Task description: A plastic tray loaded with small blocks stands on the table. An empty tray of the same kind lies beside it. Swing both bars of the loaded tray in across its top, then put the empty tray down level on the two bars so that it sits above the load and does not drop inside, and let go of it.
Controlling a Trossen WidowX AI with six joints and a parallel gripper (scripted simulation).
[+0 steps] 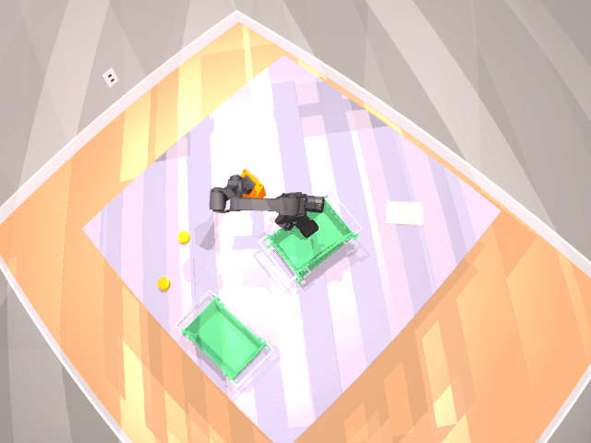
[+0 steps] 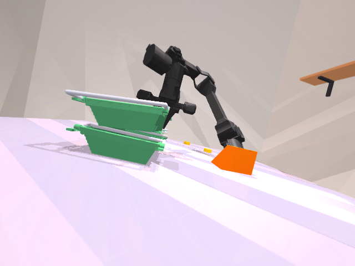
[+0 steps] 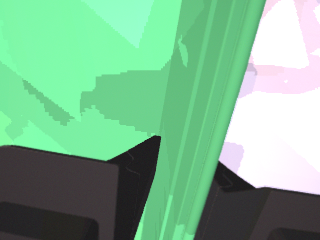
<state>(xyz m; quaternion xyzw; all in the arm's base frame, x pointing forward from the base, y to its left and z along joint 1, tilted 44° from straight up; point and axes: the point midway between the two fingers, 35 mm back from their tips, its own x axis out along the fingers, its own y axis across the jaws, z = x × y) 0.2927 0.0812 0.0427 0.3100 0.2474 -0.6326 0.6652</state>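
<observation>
Right now my gripper tip is 8 cm short of the tray, 3 cm below it and 1 cm to the left of it. The rest, counted from my gripper tip: pale patch (37 cm to the left, 22 cm ahead, 9 cm below).
</observation>
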